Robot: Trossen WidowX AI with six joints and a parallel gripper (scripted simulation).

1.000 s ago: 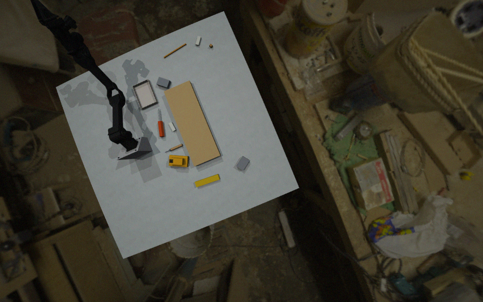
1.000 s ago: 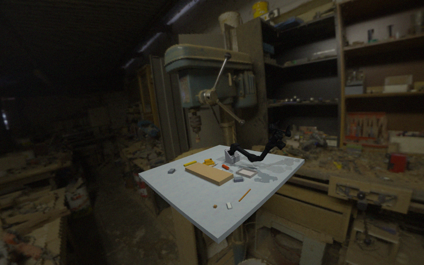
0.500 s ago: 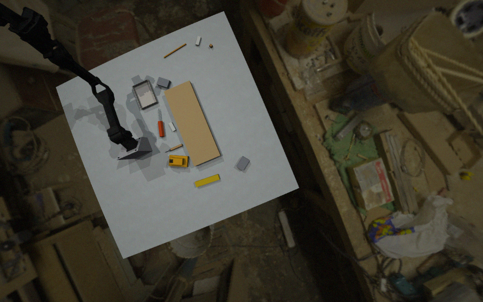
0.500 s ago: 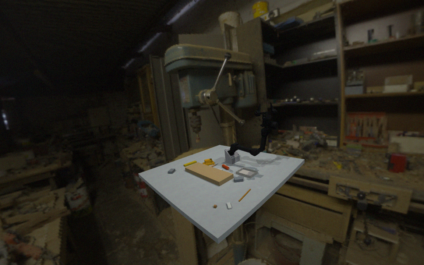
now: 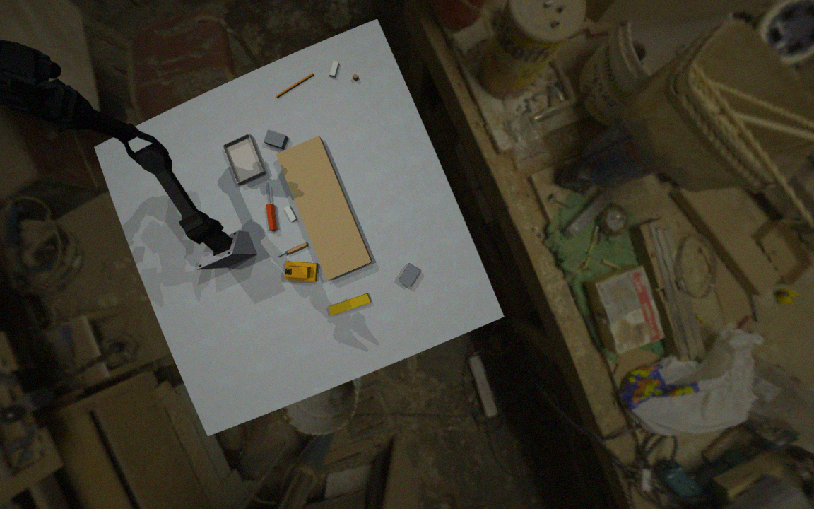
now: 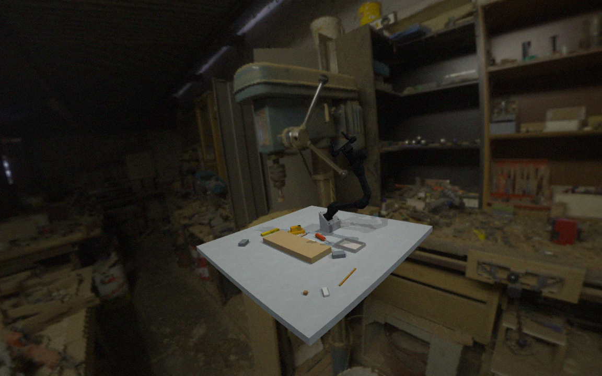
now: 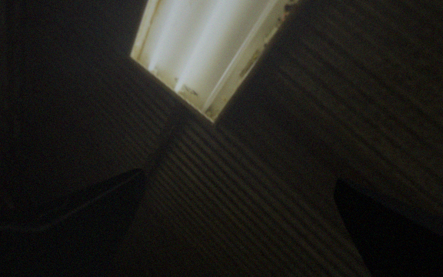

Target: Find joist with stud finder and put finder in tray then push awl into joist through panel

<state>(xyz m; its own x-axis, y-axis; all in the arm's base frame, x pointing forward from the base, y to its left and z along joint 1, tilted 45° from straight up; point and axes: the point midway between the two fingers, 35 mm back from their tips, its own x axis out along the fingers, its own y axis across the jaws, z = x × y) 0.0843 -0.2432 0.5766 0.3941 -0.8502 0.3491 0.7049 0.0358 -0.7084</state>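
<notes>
Right now the stud finder is 8 cm ahead of my gripper tip, 40 cm to the right of it and 68 cm below it. Round my gripper tip: pencil: 34 cm ahead, 29 cm to the left, 72 cm below; then awl: 8 cm ahead, 32 cm to the right, 71 cm below; then tray: 5 cm ahead, 9 cm to the left, 71 cm below.
</notes>
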